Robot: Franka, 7 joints.
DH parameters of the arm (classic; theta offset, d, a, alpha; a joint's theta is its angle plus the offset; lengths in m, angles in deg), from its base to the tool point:
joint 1: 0 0.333 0 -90
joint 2: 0 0 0 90
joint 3: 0 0.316 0.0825 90
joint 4: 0 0 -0.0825 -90
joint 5: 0 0.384 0 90
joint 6: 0 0 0.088 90
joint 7: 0 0.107 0 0
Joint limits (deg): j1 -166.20..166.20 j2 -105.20..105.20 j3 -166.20..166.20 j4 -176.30..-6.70 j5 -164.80..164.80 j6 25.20..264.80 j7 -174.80..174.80
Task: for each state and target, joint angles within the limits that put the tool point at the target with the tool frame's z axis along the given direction. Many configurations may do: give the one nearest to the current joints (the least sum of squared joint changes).
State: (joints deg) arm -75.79 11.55 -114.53 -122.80 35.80 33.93 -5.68
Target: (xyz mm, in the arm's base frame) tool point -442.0 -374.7 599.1 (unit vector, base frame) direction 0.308 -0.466 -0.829
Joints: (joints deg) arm -72.30 29.74 -95.28 -89.88 62.25 76.53 -5.68
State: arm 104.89 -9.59 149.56 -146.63 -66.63 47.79 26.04
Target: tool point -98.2 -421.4 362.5 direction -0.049 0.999 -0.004
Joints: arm 107.69 -19.33 152.66 -109.58 -17.17 40.11 26.04
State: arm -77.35 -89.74 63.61 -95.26 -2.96 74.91 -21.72
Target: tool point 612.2 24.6 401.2 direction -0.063 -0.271 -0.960
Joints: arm -110.63 -65.82 86.01 -100.77 50.18 95.98 -21.72
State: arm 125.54 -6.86 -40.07 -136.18 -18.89 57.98 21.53
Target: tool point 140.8 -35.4 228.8 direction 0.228 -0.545 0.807
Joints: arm 86.36 33.17 -32.04 -176.30 -49.78 64.89 21.53
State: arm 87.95 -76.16 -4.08 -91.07 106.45 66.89 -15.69
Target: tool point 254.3 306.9 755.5 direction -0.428 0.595 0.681
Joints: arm 75.50 -35.14 -24.91 -124.84 120.93 102.61 -15.69
